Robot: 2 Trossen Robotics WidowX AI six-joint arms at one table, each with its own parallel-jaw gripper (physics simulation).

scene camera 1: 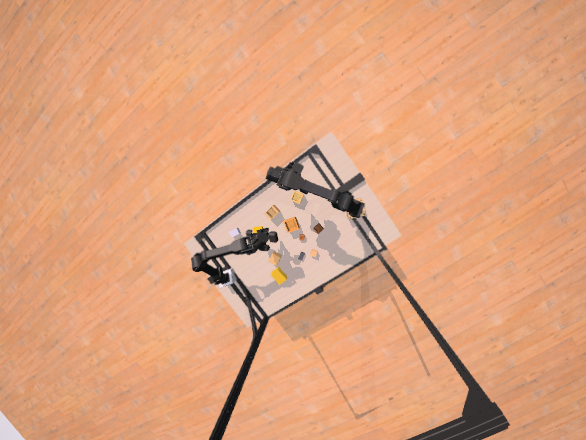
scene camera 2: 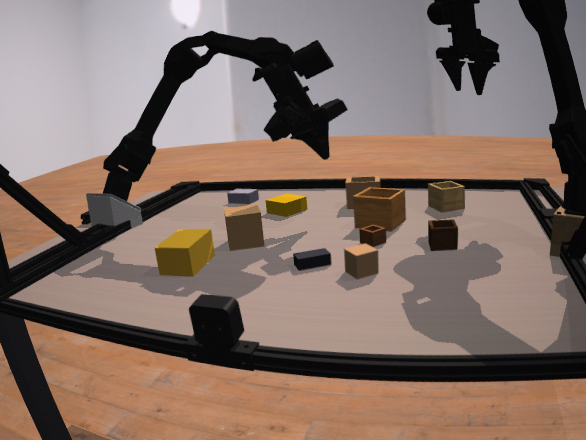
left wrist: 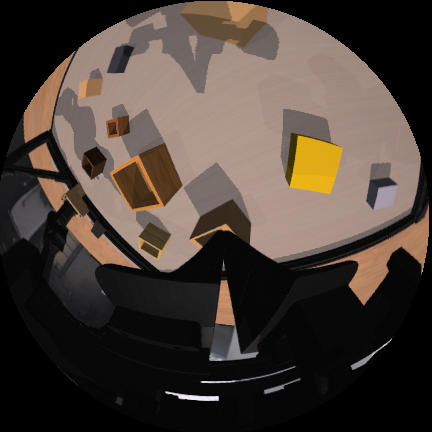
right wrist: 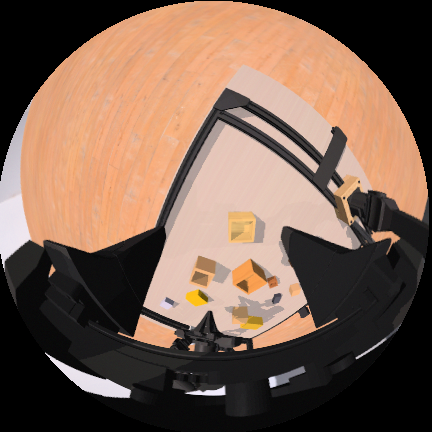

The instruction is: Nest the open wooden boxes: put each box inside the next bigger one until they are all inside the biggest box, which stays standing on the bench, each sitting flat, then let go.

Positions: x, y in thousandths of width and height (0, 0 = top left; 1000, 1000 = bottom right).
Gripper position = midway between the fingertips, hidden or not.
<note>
My left gripper (scene camera 2: 559, 360) is shut and holds nothing. Also in view: an orange-brown box (scene camera 2: 656, 472). My right gripper (scene camera 2: 799, 210) is open and holds nothing. Also in view: a pale box (scene camera 2: 764, 447). The table carries a dark brown box (scene camera 2: 755, 533), a tan cube (scene camera 2: 617, 594), a tan cube (scene camera 2: 417, 517) and a grey block (left wrist: 883, 443).
The pale box also shows in the left wrist view (left wrist: 353, 557) and in the right wrist view (right wrist: 559, 520). The orange-brown box is seen too in the left wrist view (left wrist: 344, 418) and in the right wrist view (right wrist: 575, 640). My left gripper is seen too in the left wrist view (left wrist: 515, 545) and in the right wrist view (right wrist: 485, 719).
</note>
